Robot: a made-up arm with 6 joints.
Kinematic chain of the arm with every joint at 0, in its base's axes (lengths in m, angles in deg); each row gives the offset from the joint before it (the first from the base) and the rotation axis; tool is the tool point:
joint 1: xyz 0 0 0.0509 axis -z
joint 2: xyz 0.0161 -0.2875 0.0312 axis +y
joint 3: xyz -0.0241 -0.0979 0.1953 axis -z
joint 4: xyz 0.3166 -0.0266 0 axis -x
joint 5: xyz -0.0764 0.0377 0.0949 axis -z
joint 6: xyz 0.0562 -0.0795 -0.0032 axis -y
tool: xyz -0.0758 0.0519 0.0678
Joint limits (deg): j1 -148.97..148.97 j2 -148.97..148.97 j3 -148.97..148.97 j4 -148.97..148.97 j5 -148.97..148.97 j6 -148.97..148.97
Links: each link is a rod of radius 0.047 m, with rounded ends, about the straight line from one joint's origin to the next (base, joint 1, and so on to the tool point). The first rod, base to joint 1, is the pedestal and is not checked.
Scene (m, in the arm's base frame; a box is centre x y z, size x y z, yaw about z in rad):
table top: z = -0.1
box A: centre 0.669 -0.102 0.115 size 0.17 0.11 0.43 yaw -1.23
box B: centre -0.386 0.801 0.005 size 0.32 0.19 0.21 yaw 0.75
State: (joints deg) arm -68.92 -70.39 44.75 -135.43 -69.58 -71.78
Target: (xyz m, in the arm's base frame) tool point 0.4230 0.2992 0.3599
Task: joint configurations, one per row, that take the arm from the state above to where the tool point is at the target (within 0.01 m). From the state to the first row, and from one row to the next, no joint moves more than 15 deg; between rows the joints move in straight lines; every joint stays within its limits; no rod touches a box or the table.
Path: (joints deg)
1: -65.30 -67.92 37.46 -129.24 -55.48 -81.09
2: -61.68 -65.45 30.16 -123.06 -41.37 -90.39
3: -58.06 -62.99 22.87 -116.87 -27.27 -99.70
4: -54.44 -60.52 15.58 -110.68 -13.17 -109.01
5: -50.82 -58.05 8.28 -104.50 0.94 -118.32
6: -47.20 -55.58 0.99 -98.31 15.04 -127.62
7: -43.57 -53.12 -6.30 -92.13 29.14 -136.93
8: -54.06 -52.48 -7.76 -101.60 14.64 -122.30
9: -64.54 -51.85 -9.22 -111.07 0.15 -107.66
10: -75.03 -51.22 -10.68 -120.55 -14.35 -93.03
11: -85.51 -50.58 -12.13 -130.02 -28.85 -78.40
12: -96.00 -49.95 -13.59 -139.50 -43.35 -63.76
13: -106.48 -49.32 -15.05 -148.97 -57.85 -49.13

